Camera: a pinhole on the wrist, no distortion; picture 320 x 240 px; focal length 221.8 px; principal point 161.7 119.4 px. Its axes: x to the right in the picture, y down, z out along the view. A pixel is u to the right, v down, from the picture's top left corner.
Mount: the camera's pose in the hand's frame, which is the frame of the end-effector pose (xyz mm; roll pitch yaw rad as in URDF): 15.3 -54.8 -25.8 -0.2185 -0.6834 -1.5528
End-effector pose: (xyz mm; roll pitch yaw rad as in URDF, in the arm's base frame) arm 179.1 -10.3 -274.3 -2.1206 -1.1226 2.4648
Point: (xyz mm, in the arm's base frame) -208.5 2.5 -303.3
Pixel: 213.8 122.5
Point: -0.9 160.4 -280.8
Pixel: 65.2 145.5
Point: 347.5 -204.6 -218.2
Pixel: behind the camera
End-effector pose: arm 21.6 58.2 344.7 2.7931 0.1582 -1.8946
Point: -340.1 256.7 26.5
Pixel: 179.6 57.1
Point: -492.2 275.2 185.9
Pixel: 97.9 61.5
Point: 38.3 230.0 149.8
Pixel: outside the picture
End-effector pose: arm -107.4 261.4 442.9 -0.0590 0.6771 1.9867
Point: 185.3 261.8 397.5
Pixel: behind the camera
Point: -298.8 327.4 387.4
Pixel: 50.6 211.9
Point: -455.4 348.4 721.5
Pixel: 163.9 64.4
